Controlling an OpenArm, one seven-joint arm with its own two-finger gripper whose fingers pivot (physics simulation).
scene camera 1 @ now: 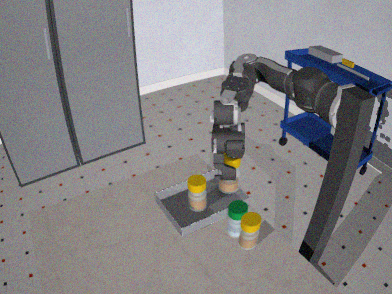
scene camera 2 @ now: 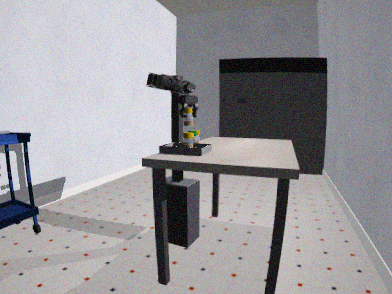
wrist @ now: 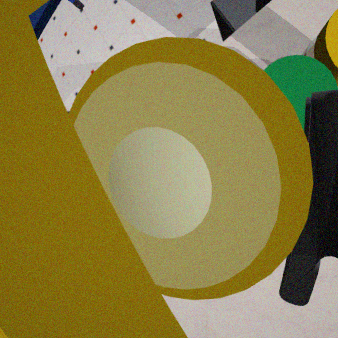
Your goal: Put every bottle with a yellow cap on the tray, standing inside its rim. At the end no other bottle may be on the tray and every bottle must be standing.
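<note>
My gripper point(scene camera 1: 226, 170) point(scene camera 2: 188, 113) is shut on a yellow-capped bottle point(scene camera 1: 228, 186) point(scene camera 2: 188, 120), held upright in the air above the tray point(scene camera 1: 210, 224) point(scene camera 2: 175, 151), towards its back right in scene camera 1. Its yellow cap point(wrist: 45, 200) fills much of the wrist view, with a dark finger at the right. A second yellow-capped bottle point(scene camera 1: 197, 194) point(scene camera 2: 188, 137) stands inside the tray. A green-capped bottle point(scene camera 1: 237, 215) point(wrist: 300, 75) and a third yellow-capped bottle point(scene camera 1: 249, 232) stand close together on the table, right of the tray in scene camera 1. The second finger is hidden in the wrist view.
The tabletop point(scene camera 1: 110, 245) point(scene camera 2: 250, 150) extends around the tray. The arm's dark post point(scene camera 1: 340, 170) rises at the right in scene camera 1. A blue cart point(scene camera 1: 327, 65) stands behind on the floor. A grey cabinet point(scene camera 1: 100, 75) is at the back left.
</note>
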